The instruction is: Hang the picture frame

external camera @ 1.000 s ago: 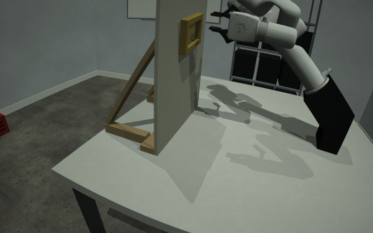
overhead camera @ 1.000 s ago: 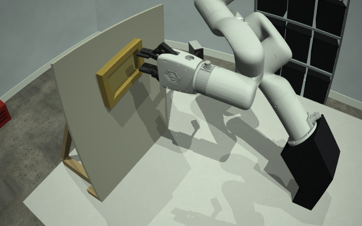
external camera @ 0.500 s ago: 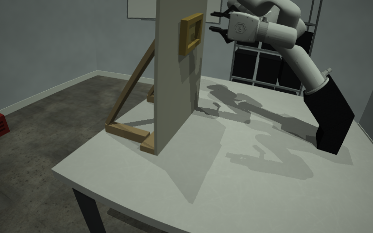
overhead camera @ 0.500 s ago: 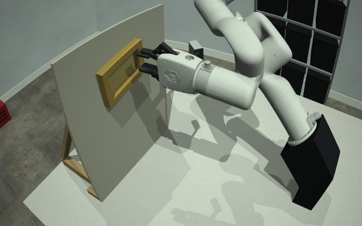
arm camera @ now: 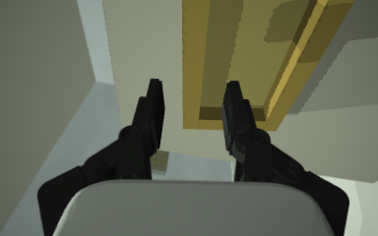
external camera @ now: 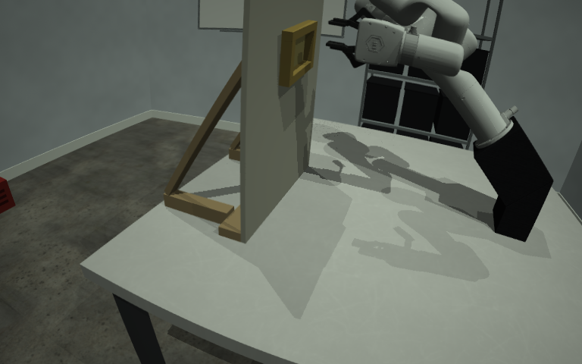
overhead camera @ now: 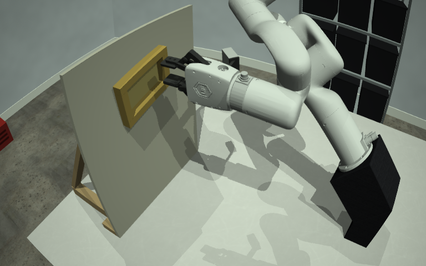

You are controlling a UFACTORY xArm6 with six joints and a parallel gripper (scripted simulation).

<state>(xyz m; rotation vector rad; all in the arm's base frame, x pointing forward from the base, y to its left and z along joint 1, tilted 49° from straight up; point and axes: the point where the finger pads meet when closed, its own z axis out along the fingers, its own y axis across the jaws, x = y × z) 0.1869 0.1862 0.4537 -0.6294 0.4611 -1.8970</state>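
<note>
My hand is 90 mm short of the yellow-brown picture frame, 20 mm to the left of it and 50 mm above it. The rest, counted from my hand: beige wall board: 100 mm ahead, 40 mm to the right, 180 mm below.
</note>
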